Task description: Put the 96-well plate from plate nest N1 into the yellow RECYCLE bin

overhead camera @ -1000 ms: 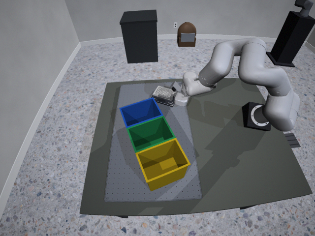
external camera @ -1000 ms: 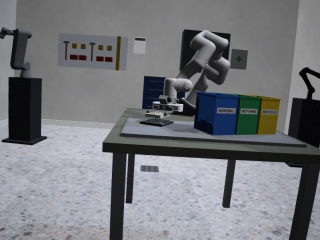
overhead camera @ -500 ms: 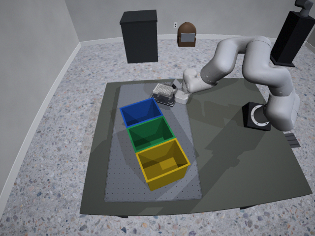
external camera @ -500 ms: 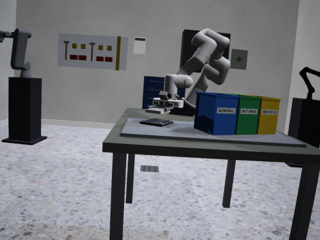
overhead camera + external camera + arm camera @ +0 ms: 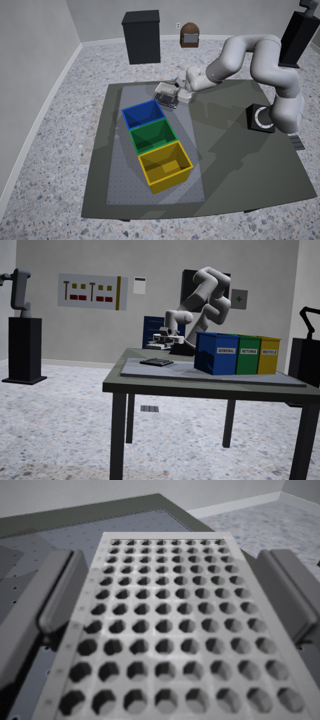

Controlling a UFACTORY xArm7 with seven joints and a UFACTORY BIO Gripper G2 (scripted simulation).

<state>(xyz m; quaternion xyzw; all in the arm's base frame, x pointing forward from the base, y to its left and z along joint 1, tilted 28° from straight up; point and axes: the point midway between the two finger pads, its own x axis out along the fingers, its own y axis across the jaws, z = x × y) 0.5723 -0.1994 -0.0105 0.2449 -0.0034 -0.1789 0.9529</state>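
Now: the black plate nest N1 90 mm below my hand. Also, from my hand: blue general bin (100 mm ahead, 280 mm to the left, 10 mm below); white 96-well plate (10 mm below); green returns bin (40 mm ahead, 390 mm to the left, 10 mm below).
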